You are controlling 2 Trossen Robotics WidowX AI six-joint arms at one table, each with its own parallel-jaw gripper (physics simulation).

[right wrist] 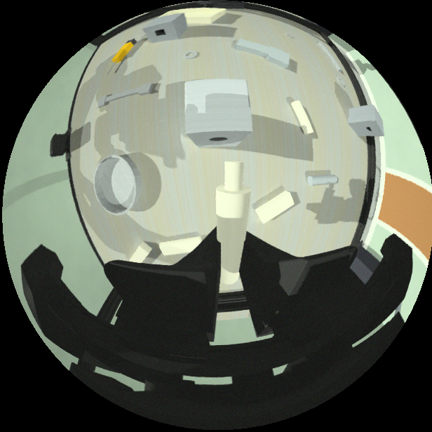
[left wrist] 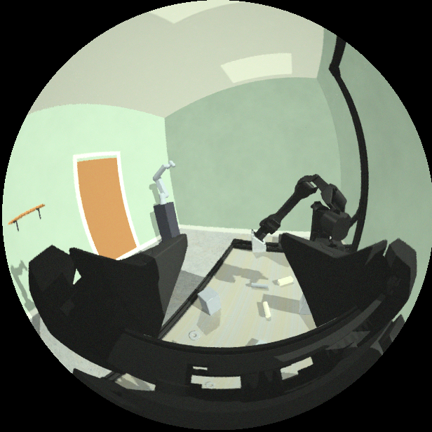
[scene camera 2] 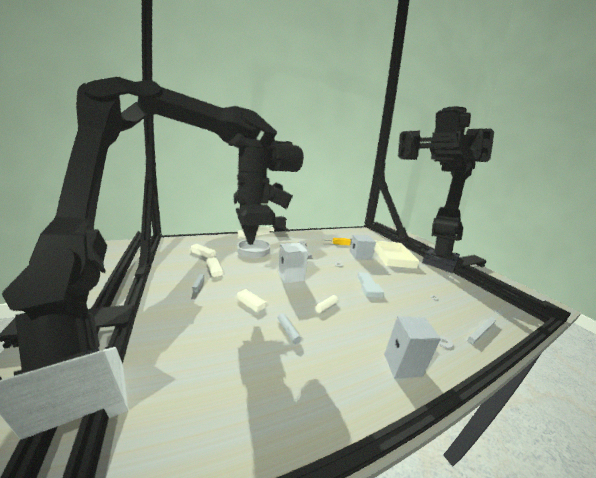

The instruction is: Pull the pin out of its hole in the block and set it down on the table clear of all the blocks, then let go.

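Pixels of known places: left gripper, fingertip midpoint: (scene camera 2: 434, 138); right gripper, fingertip midpoint: (scene camera 2: 250, 243); left arm's base at its link origin: (scene camera 2: 442, 254); right arm's base at its link origin: (scene camera 2: 62, 362).
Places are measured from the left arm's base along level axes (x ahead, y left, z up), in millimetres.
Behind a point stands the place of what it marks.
Note:
My right gripper (scene camera 2: 251, 242) @(x 543, y -314, z 63 mm) (right wrist: 226, 230) points down and is shut on the cream stepped pin (right wrist: 232, 200). In the right wrist view the pin stands out past the fingertips, thin end away from them; in scene camera 2 it cannot be made out. The pin is apart from the grey block (scene camera 2: 293, 262) @(x 469, y -248, z 21 mm) (right wrist: 217, 112), which stands upright with a dark, empty round hole (right wrist: 218, 139) in its side. In scene camera 2 the tips overlap the round dish's edge; their height above the table is hard to tell. My left gripper (scene camera 2: 446, 144) @(x 352, y -37, z 319 mm) (left wrist: 235, 238) is raised at the right, open and empty.
A round grey dish (scene camera 2: 253, 255) @(x 457, y -410, z -26 mm) lies beside the right gripper. Cream bars (scene camera 2: 251, 301) @(x 601, y -233, z -19 mm) (right wrist: 275, 206) and a grey cylinder (scene camera 2: 289, 328) @(x 601, y -130, z -18 mm) (right wrist: 322, 180) lie nearby. Other grey blocks (scene camera 2: 362, 247) @(x 203, y -204, z 7 mm) (right wrist: 366, 120), a yellow-handled tool (scene camera 2: 341, 241) @(x 146, y -311, z -21 mm) (right wrist: 123, 51) and a cream tray (scene camera 2: 407, 265) @(x 134, y -75, z -26 mm) are farther off.

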